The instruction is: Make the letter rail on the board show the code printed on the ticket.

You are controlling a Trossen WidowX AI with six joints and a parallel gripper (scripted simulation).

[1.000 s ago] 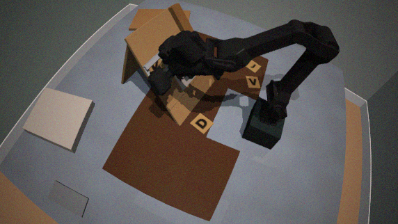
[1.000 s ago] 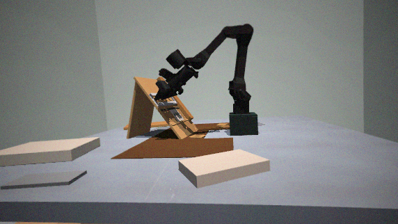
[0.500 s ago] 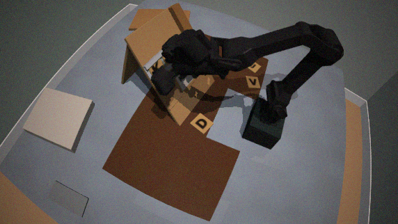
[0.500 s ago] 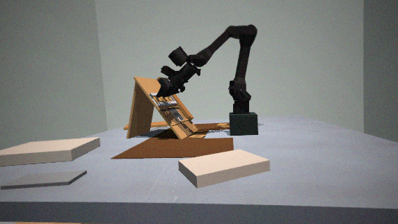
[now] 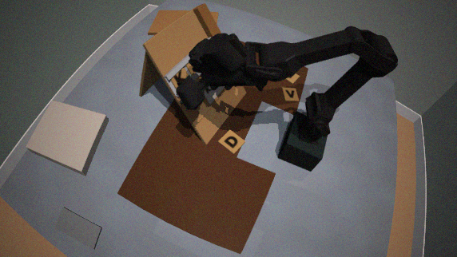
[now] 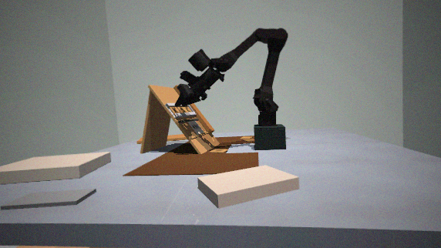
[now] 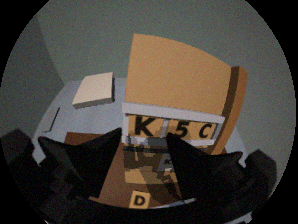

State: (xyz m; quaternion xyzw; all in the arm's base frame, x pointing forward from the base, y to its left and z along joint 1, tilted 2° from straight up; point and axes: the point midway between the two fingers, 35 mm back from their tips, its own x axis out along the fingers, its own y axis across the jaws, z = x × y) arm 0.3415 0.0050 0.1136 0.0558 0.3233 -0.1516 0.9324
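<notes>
Right now my gripper tip is 100 mm above the white ticket, 70 mm to the left of it and 60 mm past it. From my gripper tip the other things lie so: thin grey plate (450 mm to the left, 220 mm ahead, 190 mm below); brown mat (200 mm below, 160 mm behind, 40 mm to the right); beige block (400 mm ahead, 190 mm to the left, 180 mm below).
</notes>
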